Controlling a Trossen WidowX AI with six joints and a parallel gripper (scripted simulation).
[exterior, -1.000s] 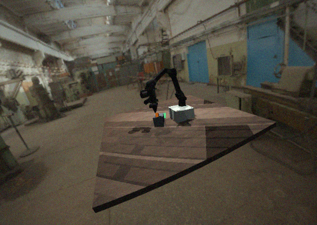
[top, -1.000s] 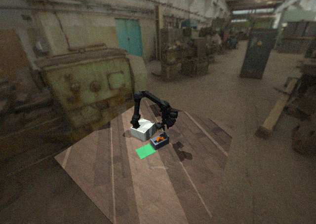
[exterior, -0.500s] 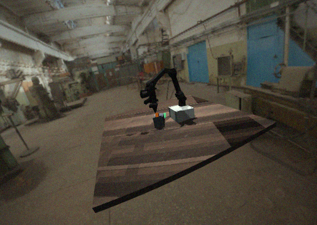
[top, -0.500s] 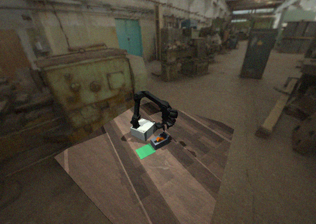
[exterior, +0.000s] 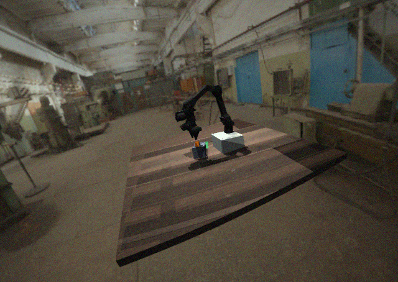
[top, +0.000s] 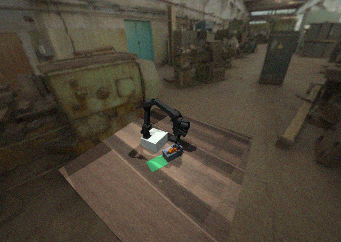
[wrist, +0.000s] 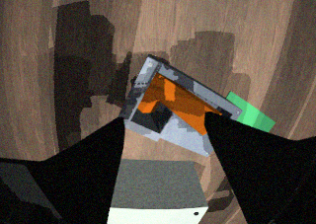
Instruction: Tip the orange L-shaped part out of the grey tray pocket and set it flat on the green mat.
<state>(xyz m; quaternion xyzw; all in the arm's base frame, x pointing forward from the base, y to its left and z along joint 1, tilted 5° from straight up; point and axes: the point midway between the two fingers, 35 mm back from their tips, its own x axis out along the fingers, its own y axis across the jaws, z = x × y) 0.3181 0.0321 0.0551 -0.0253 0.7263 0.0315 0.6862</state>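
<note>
The orange L-shaped part lies 11 cm below my gripper tip, 3 cm behind it and 1 cm to the right of it. Also, from my gripper tip: green mat (17 cm to the right, 16 cm below, 10 cm behind).
</note>
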